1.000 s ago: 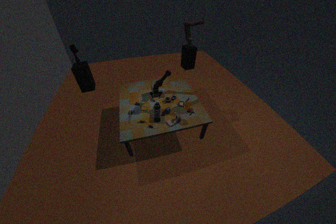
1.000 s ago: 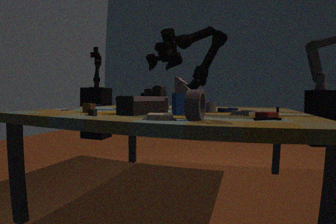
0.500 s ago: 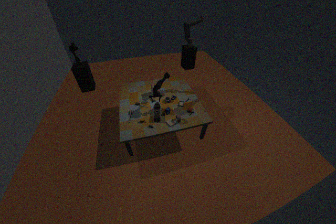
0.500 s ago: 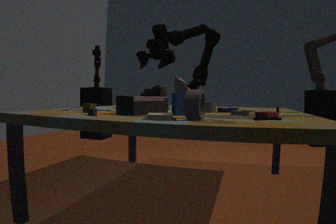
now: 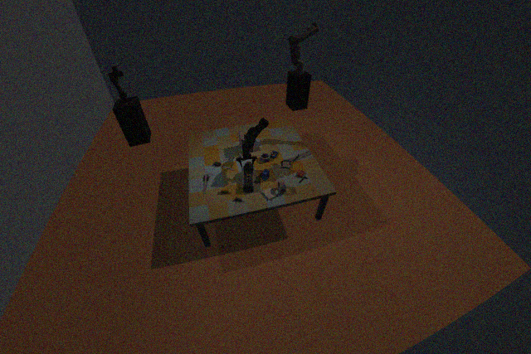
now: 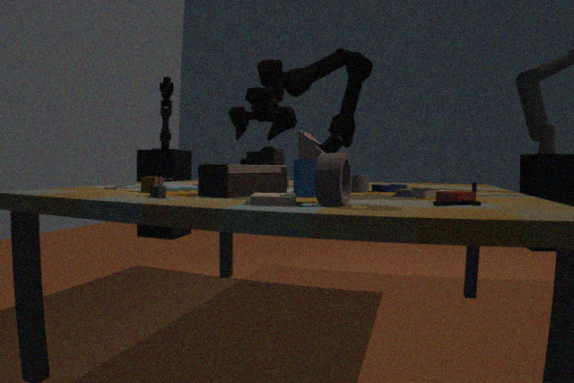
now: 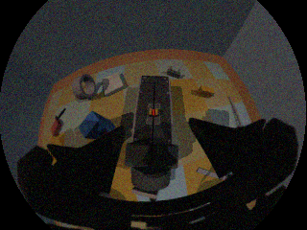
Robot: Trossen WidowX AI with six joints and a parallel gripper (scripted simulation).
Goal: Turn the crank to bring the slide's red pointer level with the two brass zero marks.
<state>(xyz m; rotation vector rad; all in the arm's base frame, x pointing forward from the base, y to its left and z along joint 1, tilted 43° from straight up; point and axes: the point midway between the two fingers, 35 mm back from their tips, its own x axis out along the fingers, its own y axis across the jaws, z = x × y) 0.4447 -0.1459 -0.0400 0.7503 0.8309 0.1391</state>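
Now: the dark crank handle 140 mm behind my gripper tip, 40 mm to the left of it and 80 mm below it. From my gripper tip the other things lie so: blue block (50 mm ahead, 160 mm to the left, 100 mm below); then red pointer (40 mm ahead, 10 mm to the right, 60 mm below); then yellow block (90 mm ahead, 240 mm to the right, 120 mm below).
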